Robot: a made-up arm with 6 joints. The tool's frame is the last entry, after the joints. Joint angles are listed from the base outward.
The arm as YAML. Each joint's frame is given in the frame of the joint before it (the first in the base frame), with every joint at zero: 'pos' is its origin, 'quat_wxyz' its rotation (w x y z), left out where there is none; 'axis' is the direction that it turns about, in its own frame. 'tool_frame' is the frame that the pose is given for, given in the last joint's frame.
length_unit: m
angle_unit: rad
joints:
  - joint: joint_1
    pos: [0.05, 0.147, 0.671]
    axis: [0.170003, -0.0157, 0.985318]
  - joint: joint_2
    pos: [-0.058, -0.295, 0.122]
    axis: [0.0, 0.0, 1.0]
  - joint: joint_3
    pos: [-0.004, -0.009, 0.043]
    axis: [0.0, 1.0, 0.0]
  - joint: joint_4
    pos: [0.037, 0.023, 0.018]
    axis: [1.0, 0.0, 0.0]
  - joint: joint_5
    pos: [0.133, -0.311, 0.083]
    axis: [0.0, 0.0, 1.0]
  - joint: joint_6
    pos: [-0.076, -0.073, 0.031]
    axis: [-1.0, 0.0, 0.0]
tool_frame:
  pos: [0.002, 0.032, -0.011]
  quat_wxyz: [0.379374, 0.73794, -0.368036, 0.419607]
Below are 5 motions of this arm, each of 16 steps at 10 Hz.
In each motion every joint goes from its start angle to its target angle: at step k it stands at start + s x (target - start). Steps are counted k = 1, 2, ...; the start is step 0. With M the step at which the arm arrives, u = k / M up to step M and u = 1 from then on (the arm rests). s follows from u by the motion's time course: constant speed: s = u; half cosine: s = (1 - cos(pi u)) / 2; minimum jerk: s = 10 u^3 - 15 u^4 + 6 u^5.
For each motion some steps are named. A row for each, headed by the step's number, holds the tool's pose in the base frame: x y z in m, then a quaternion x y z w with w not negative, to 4 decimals.
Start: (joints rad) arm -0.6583 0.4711 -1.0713 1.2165 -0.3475 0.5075
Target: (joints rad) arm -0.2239 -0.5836 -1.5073 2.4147 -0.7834 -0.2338
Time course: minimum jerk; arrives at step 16
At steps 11, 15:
11: 0.1963 -0.2129 0.8994 -0.6979 0.4428 -0.2991 0.4770
15: 0.2197 -0.1967 0.9209 -0.7194 0.3846 -0.2335 0.5292

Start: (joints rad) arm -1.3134 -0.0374 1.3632 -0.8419 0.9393 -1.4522
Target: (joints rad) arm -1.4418 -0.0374 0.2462 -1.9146 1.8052 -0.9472
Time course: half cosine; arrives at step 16
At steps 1, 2, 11, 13, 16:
1: -0.2672 -0.3164 0.8764 -0.5910 0.5125 0.6156 0.0957
2: -0.2535 -0.3171 0.8885 -0.6065 0.5019 0.6111 0.0821
11: 0.0552 -0.1237 1.1218 0.7045 -0.2191 -0.6139 0.2808
13: 0.0956 -0.0693 1.1265 0.6698 -0.1850 -0.6422 0.3236
16: 0.1168 -0.0385 1.1230 0.6439 -0.1702 -0.6625 0.3428

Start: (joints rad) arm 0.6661 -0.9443 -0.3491 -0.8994 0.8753 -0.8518
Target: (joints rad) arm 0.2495 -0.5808 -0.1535 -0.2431 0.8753 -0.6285
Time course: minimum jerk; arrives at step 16
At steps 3, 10, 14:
3: 0.1602 -0.3242 1.2199 0.8510 -0.1957 0.3281 0.3603
10: 0.0908 -0.4842 1.1181 0.8865 -0.2030 0.3564 0.2141
14: 0.0627 -0.5249 1.0651 0.8920 -0.2150 0.3646 0.1586

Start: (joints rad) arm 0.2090 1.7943 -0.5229 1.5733 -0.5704 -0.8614
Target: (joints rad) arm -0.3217 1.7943 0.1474 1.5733 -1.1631 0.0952
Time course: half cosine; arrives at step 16
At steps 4, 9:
4: 0.0701 0.0654 0.6134 -0.8413 -0.1821 0.5037 0.0726
9: 0.0439 -0.0101 0.5945 0.9312 0.0623 -0.3122 0.1775

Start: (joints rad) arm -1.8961 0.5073 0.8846 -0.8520 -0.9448 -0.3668
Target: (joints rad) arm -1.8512 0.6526 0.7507 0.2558 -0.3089 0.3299
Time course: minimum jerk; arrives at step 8
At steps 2, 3, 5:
2: -0.1910 0.0425 1.0369 0.1215 -0.4807 -0.2498 0.8317
3: -0.2470 0.0494 1.0388 0.1702 -0.4982 -0.2935 0.7979
5: -0.3867 0.0838 0.9911 0.3257 -0.5422 -0.3291 0.7012

